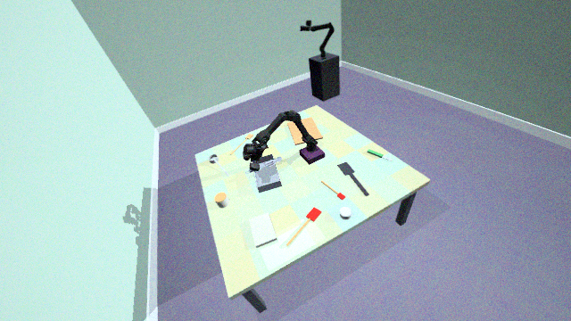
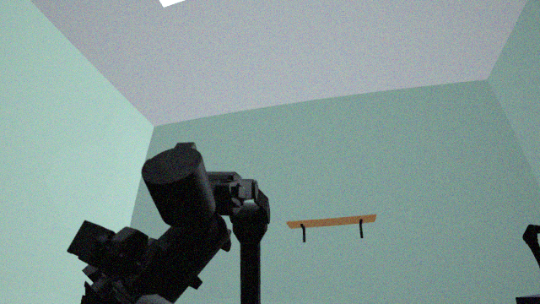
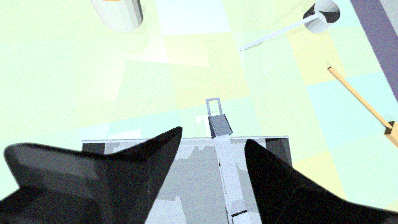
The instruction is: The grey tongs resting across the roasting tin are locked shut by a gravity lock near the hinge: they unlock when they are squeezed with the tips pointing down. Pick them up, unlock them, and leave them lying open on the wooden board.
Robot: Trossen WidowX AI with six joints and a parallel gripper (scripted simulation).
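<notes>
The grey roasting tin is 8 cm behind my gripper tip, 1 cm to the left of it and 11 cm below it. From my gripper tip the other things lie so: red spatula: 12 cm behind, 51 cm to the left, 14 cm below; then white block: 12 cm ahead, 41 cm to the left, 13 cm below; then cup: 27 cm ahead, 7 cm to the left, 11 cm below.
</notes>
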